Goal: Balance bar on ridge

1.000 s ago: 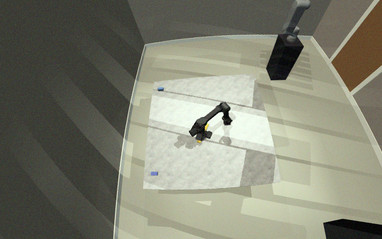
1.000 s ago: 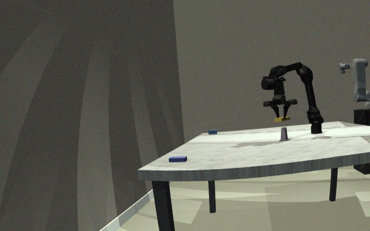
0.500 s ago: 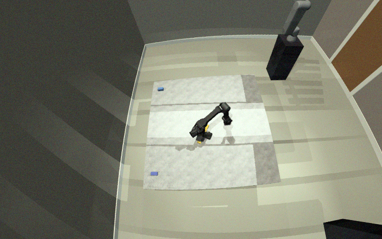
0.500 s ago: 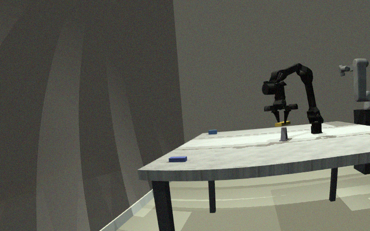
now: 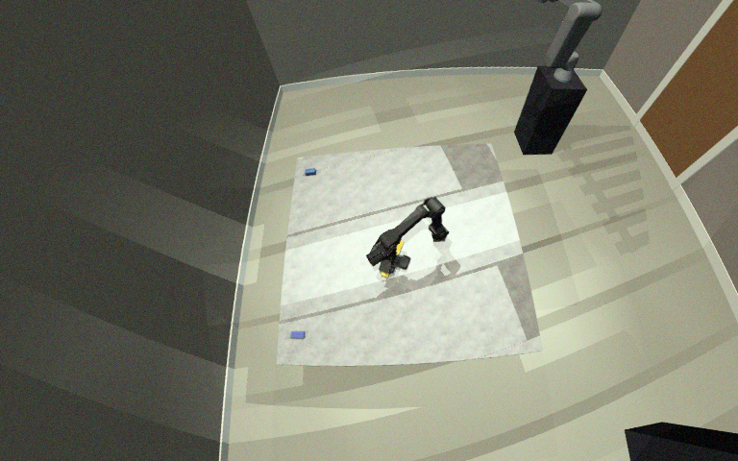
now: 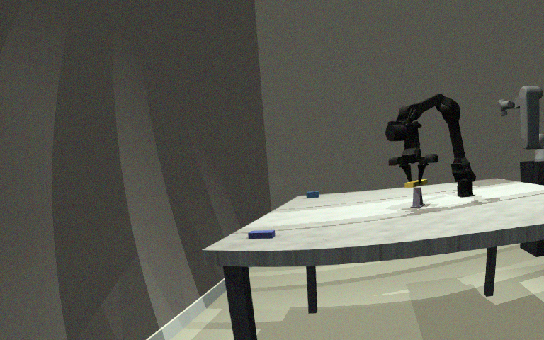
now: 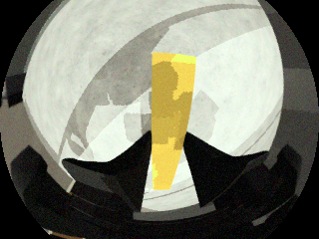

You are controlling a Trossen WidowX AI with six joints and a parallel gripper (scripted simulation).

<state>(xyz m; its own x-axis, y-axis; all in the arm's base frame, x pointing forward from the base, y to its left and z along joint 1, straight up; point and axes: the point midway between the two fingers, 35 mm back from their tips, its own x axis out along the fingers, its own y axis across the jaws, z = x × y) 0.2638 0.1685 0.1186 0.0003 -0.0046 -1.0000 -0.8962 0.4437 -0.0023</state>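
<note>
Right now my gripper tip is 20 mm to the left of the yellow bar and 10 mm past it.
</note>
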